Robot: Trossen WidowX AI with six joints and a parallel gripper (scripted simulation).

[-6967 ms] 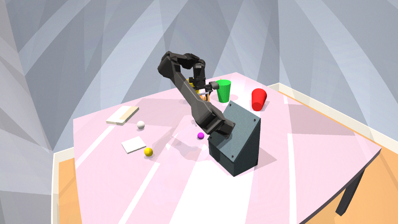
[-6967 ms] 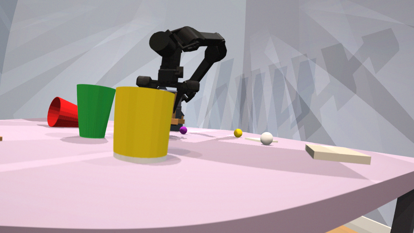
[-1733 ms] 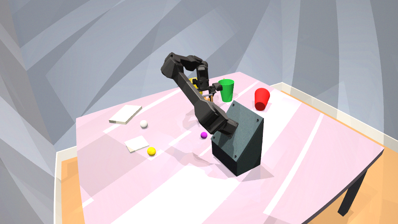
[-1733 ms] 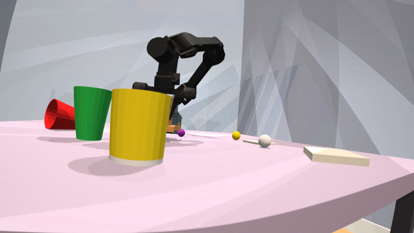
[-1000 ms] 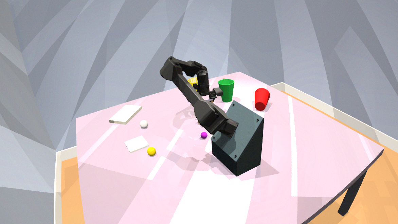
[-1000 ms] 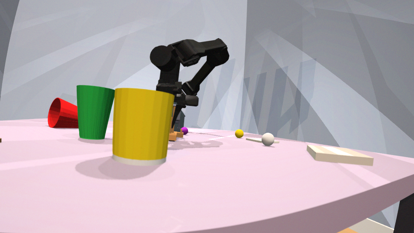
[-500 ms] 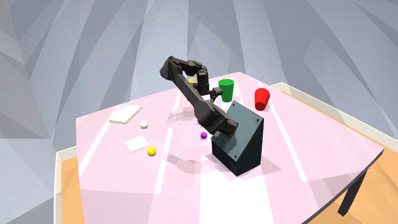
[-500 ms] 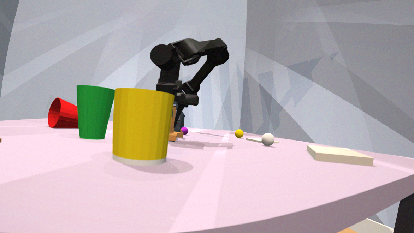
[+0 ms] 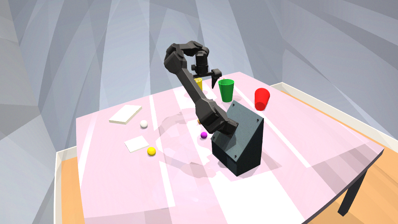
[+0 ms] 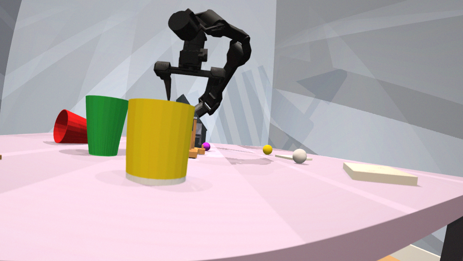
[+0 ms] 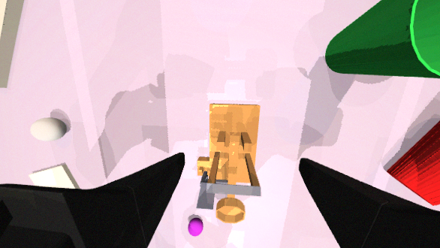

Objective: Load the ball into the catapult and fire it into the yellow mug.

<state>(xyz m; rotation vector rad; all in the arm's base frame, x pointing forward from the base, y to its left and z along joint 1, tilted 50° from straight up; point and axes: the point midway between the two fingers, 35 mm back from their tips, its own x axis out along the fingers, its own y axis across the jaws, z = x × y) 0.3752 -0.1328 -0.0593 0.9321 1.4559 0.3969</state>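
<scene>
Now: the magenta ball 19 cm behind my gripper tip, 14 cm to the left of it and 12 cm below it. Also, from my gripper tip: yellow mug (26 cm ahead, 11 cm below, 9 cm to the right); then green cup (19 cm to the right, 11 cm below, 6 cm ahead); then wooden catapult (9 cm below, 7 cm behind, 5 cm to the left).
</scene>
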